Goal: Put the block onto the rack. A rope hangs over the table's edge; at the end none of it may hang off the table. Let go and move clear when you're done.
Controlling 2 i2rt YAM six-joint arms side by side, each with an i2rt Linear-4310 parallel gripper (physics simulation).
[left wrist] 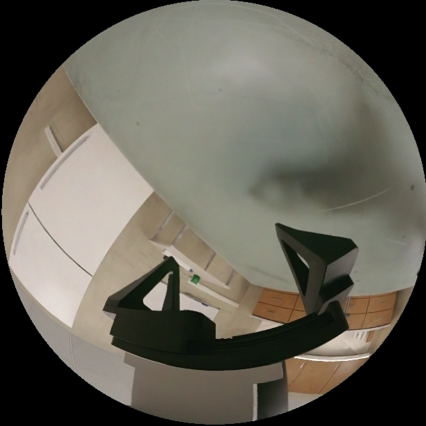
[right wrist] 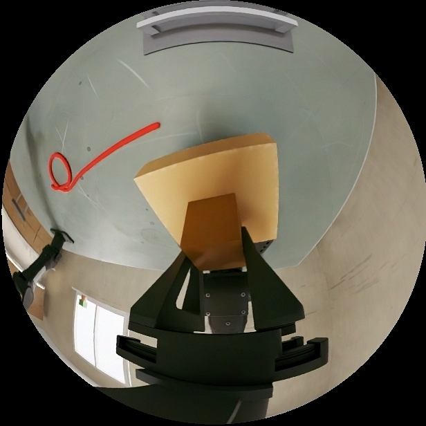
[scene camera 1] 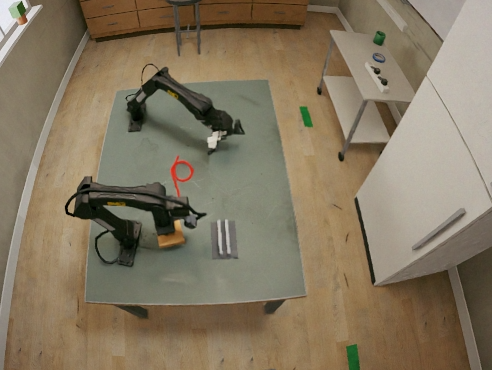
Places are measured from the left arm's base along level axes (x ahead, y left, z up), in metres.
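Where they show: left gripper, fingertip midpoint: [scene camera 1: 235, 135]; right gripper, fingertip midpoint: [scene camera 1: 166, 230]; left arm's base, origin of the base link: [scene camera 1: 137, 117]; right arm's base, origin of the base link: [scene camera 1: 129, 243].
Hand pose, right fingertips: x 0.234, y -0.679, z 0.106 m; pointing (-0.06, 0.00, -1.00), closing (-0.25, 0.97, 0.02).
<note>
Things, the pixels of their top centre, and the offset from my right fingertips. "spot": a spot on its surface instead. Level surfaces: height alone.
- orange-tan block, middle of its top: [scene camera 1: 167, 227] 0.009 m ahead, 0.002 m left, 0.026 m up
- rack, middle of its top: [scene camera 1: 223, 236] 0.215 m ahead, 0.001 m right, 0.064 m down
- red rope, surface spot: [scene camera 1: 192, 171] spot: 0.084 m ahead, 0.321 m left, 0.099 m down
- table, its level: 0.106 m down
The orange-tan block [scene camera 1: 171, 240] [right wrist: 245, 170], a wide slab with a narrow upright part, is held slightly above the table. My right gripper [right wrist: 219, 235] is shut on its upright part; in scene camera 1 the arm partly covers the block. The rack [scene camera 1: 228, 237] [right wrist: 217, 10], a grey base with two pale bars, stands to the right of the block in scene camera 1. The red rope [scene camera 1: 192, 171] [right wrist: 129, 140] lies on the table with a loop; the arm may cover one end in scene camera 1. My left gripper [scene camera 1: 226, 141] [left wrist: 222, 247] is open and empty above the table.
The table [scene camera 1: 250, 190] carries both arms. The rope lies between the two arms, with the right arm passing close over its lower end in scene camera 1. A cart [scene camera 1: 350, 80] and a white cabinet [scene camera 1: 430, 180] stand beyond the table's right edge.
</note>
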